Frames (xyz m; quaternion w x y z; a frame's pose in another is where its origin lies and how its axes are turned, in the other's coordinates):
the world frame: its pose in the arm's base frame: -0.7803 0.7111 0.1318 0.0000 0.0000 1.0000 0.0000
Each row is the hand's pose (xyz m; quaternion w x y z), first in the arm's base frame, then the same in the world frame.
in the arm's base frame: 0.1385 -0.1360 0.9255 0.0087 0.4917 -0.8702 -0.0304
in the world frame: -0.9188 -0.8471 -0.7937 0.8702 -0.0304 0.0087 -0.4917
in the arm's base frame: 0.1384 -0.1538 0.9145 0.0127 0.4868 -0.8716 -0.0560
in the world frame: -0.9187 -0.8649 -0.7827 0.8716 -0.0560 0.0127 -0.4868
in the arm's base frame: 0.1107 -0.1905 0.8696 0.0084 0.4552 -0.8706 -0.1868
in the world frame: -0.8910 -0.9016 -0.7378 0.8705 -0.1868 0.0084 -0.4552
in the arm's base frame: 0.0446 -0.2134 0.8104 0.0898 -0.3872 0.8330 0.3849
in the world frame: -0.8249 -0.9245 -0.6786 0.8330 -0.3849 -0.0898 -0.3872
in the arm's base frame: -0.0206 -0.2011 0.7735 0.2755 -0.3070 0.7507 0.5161
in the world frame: -0.7597 -0.9122 -0.6417 0.7507 -0.5161 -0.2755 -0.3070
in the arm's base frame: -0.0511 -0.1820 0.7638 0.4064 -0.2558 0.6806 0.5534
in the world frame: -0.7292 -0.8931 -0.6320 0.6806 -0.5534 -0.4064 -0.2558
